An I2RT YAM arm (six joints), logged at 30 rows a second.
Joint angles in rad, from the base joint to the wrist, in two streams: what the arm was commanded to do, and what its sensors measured. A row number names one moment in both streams.
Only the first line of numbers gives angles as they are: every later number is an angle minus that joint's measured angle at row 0.
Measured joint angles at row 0:
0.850 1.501 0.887 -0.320 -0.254 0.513
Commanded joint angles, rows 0 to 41:
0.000 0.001 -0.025 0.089 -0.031 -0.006
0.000 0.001 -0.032 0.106 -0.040 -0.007
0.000 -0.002 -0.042 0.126 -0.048 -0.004
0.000 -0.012 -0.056 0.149 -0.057 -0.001
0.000 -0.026 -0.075 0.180 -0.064 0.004
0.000 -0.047 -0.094 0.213 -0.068 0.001
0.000 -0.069 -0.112 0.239 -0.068 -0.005
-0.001 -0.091 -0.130 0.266 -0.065 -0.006
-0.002 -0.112 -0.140 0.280 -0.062 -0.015
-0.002 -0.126 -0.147 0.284 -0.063 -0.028
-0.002 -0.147 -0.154 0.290 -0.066 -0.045
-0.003 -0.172 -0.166 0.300 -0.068 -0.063
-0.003 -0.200 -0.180 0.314 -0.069 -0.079
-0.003 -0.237 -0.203 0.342 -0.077 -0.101
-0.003 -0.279 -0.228 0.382 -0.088 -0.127
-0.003 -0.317 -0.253 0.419 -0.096 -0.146
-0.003 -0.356 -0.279 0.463 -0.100 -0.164
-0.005 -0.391 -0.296 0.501 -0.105 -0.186
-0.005 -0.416 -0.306 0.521 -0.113 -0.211
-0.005 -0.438 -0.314 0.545 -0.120 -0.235
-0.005 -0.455 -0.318 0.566 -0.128 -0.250
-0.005 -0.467 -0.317 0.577 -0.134 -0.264
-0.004 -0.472 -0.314 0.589 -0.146 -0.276
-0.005 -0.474 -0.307 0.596 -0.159 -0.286
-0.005 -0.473 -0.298 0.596 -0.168 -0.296
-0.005 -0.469 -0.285 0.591 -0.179 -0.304
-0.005 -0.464 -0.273 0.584 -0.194 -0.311
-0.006 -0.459 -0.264 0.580 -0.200 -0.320
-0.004 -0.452 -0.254 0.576 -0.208 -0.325
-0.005 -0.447 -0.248 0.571 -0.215 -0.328
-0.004 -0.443 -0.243 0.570 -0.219 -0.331
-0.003 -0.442 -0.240 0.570 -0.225 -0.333
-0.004 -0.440 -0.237 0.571 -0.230 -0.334
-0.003 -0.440 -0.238 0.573 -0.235 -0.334
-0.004 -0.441 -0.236 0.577 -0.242 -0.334
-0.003 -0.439 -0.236 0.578 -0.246 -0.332
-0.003 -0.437 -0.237 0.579 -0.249 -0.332
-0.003 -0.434 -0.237 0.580 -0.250 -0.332
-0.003 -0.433 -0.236 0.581 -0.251 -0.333
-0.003 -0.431 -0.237 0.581 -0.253 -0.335
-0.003 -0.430 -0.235 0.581 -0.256 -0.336
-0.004 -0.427 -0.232 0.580 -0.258 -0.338
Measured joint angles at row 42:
-0.014 -0.436 -0.245 0.535 -0.161 -0.314
